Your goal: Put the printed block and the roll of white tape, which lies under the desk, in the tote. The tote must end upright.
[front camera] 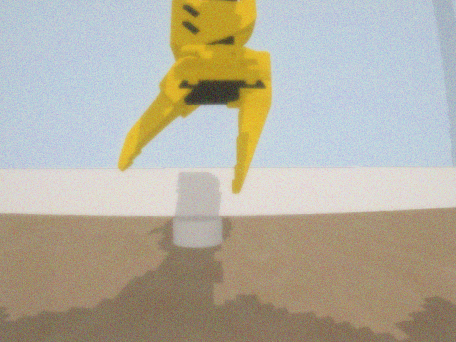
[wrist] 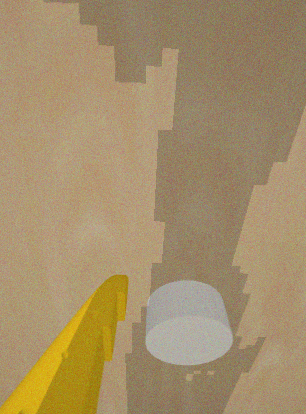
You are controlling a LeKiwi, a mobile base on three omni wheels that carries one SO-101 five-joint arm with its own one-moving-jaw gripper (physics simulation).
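Frame: origin at the arm's base, x left, y back, z up, level; centimetres.
Seen in the pictures: end effector, tool point: (front camera: 232, 186) (wrist: 127, 291).
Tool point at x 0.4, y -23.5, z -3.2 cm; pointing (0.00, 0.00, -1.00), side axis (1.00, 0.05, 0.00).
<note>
A point is followed by its place in that frame.
A white round thing, which looks like the roll of white tape (front camera: 197, 233) @(x 3.7, y -29.0, z -7.6 cm) (wrist: 189, 325) @(x 3.8, y -29.8, z -6.6 cm), stands on the brown floor, in shadow, close to the white skirting board. No hole shows in it. My gripper (front camera: 178, 180) is wide open and empty. In the front view its two jaws hang above the roll's level in the picture, one to each side of it. In the wrist view one notched jaw shows at the lower left, to the left of the roll and apart from it; the other jaw is out of the picture. The printed block and the tote do not show.
A white skirting board (front camera: 325, 192) @(x -17.0, y -53.8, z -5.0 cm) runs across behind the roll, with a grey patch like a shadow right above the roll. A light blue wall (front camera: 350, 100) @(x -23.8, y -55.6, z 13.6 cm) rises behind it, with a greyer vertical strip at the far right. Jagged dark shadows lie across the floor (front camera: 310, 265) @(x -5.1, y -23.4, z -8.9 cm) (wrist: 85, 175) @(x -2.1, y -22.8, z -9.0 cm).
</note>
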